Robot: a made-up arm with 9 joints. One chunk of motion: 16 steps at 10 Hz.
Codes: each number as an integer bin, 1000 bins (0 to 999) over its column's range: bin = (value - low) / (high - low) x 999, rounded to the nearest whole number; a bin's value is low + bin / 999 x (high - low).
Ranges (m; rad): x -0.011..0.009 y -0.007..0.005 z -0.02..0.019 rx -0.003..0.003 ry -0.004..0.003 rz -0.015..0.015
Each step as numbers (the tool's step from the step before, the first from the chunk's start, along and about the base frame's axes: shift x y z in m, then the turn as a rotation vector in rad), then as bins.
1 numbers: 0.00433 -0.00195 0.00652 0.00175 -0.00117 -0.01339
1 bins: 766 420 679 791 404 54
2 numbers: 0.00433 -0.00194 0.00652 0.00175 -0.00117 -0.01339
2 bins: 766 421 679 791 404 54
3 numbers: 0.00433 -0.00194 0.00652 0.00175 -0.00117 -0.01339
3 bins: 766 421 679 791 404 54
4 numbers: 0.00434 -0.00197 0.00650 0.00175 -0.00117 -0.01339
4 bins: 766 419 679 791 404 54
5 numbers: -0.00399 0.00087 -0.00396 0.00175 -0.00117 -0.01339
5 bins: 350 655 411 791 404 54
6 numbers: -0.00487 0.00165 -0.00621 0.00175 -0.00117 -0.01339
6 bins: 306 720 353 791 404 54
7 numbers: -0.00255 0.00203 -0.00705 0.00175 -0.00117 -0.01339
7 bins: 422 752 332 791 404 54
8 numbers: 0.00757 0.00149 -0.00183 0.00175 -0.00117 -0.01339
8 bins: 928 707 465 791 404 54
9 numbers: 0.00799 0.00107 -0.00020 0.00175 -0.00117 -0.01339
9 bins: 949 672 507 791 404 54
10 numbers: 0.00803 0.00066 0.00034 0.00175 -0.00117 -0.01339
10 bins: 951 638 521 791 404 54
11 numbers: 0.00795 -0.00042 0.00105 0.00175 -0.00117 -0.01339
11 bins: 947 548 539 791 404 54
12 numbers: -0.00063 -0.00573 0.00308 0.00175 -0.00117 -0.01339
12 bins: 518 106 591 791 404 54
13 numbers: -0.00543 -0.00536 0.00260 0.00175 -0.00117 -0.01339
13 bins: 278 137 579 791 404 54
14 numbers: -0.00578 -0.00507 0.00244 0.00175 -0.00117 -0.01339
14 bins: 261 161 575 791 404 54
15 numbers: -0.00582 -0.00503 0.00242 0.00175 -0.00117 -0.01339
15 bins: 259 164 574 791 404 54
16 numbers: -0.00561 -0.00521 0.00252 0.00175 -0.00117 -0.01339
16 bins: 269 149 577 791 404 54
